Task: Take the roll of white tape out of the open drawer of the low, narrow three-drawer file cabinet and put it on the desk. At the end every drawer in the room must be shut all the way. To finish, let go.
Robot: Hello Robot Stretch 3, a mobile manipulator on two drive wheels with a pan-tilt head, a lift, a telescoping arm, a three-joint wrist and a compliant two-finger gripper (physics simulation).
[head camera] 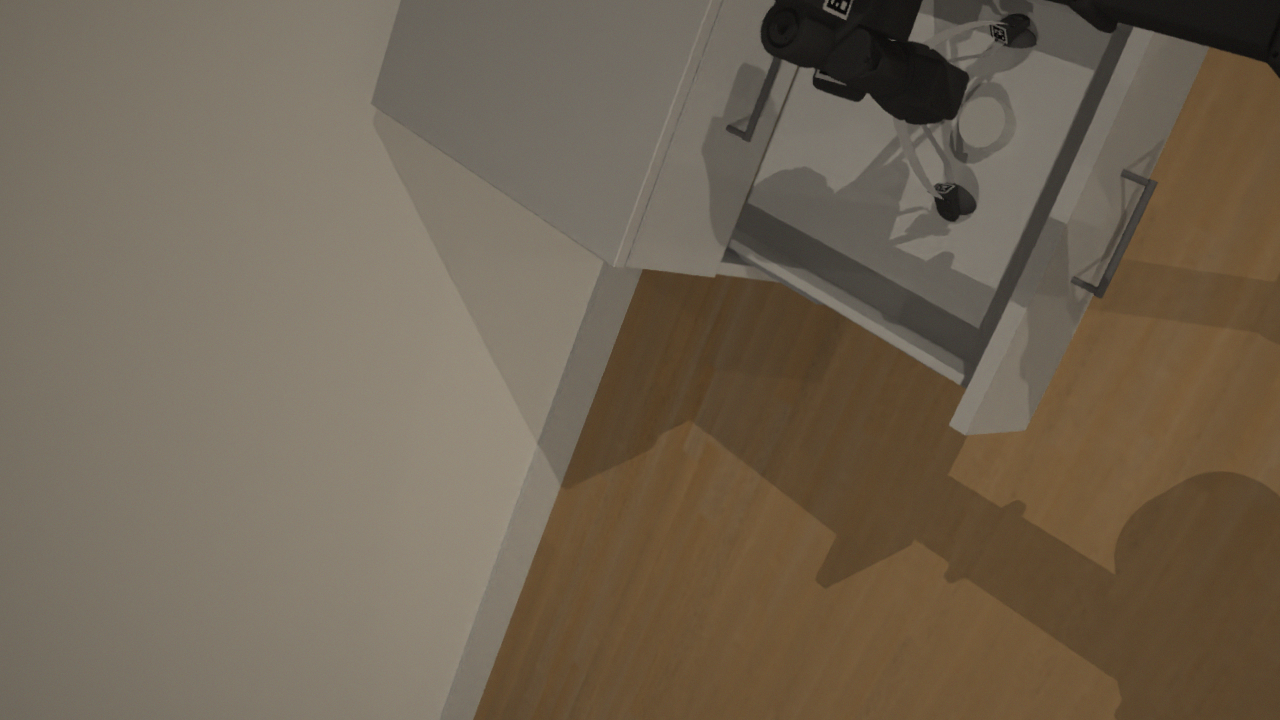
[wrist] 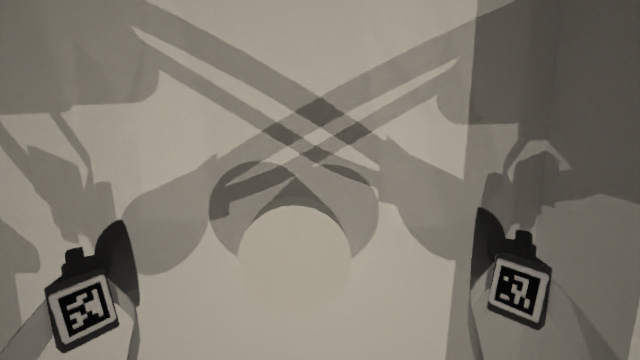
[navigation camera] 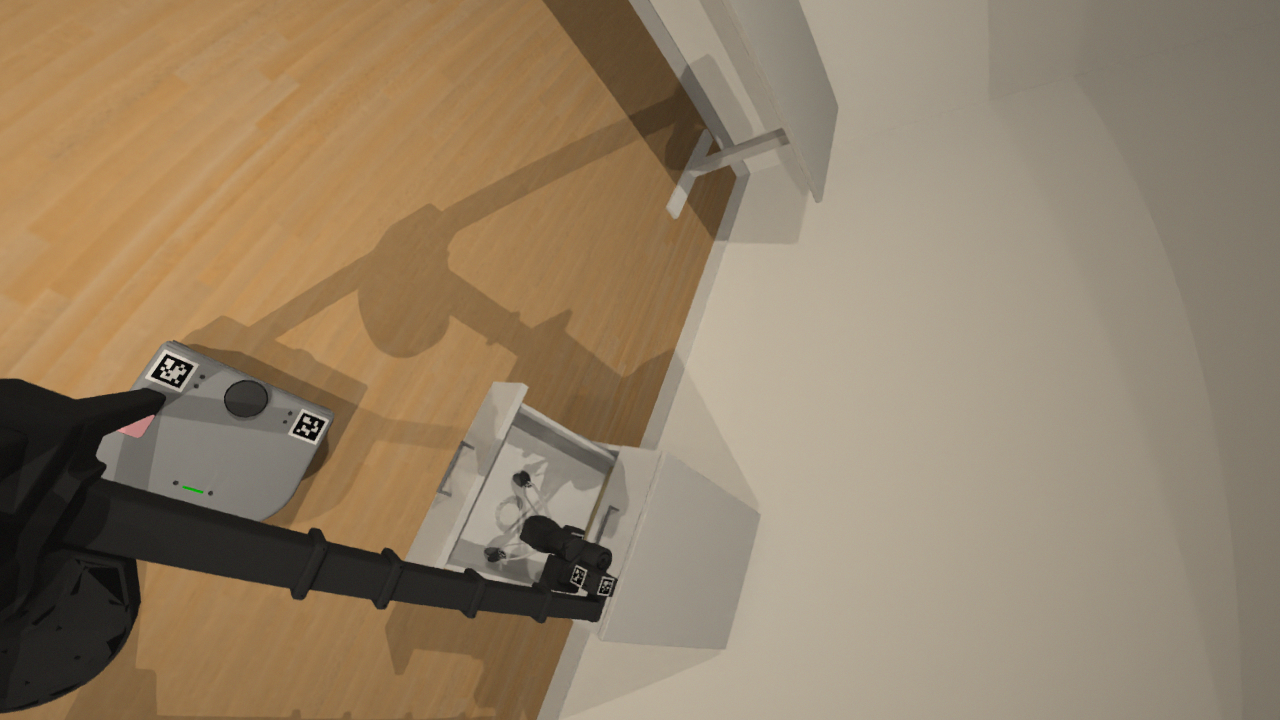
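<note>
The roll of white tape (head camera: 984,123) (navigation camera: 510,512) (wrist: 294,250) lies on the floor of the open drawer (head camera: 995,358) (navigation camera: 490,429) of the low file cabinet (head camera: 537,116) (navigation camera: 689,555). In the wrist view it is a pale disc with dark shadows around its upper side. My gripper (head camera: 985,117) (navigation camera: 507,517) (wrist: 302,243) is open and points down into the drawer. Its fingertips stand wide apart on either side of the roll, with gaps to it. Their height above the drawer floor is hard to tell. The desk (navigation camera: 796,80) stands at the upper right of the navigation view.
A drawer front with a dark handle (head camera: 759,105) stands above the open drawer, against the cabinet. The open drawer's own handle (head camera: 1122,237) faces outward. My arm (navigation camera: 358,573) reaches over the drawer from my base (navigation camera: 214,456). The wall (head camera: 223,313) (navigation camera: 939,358) is behind the cabinet.
</note>
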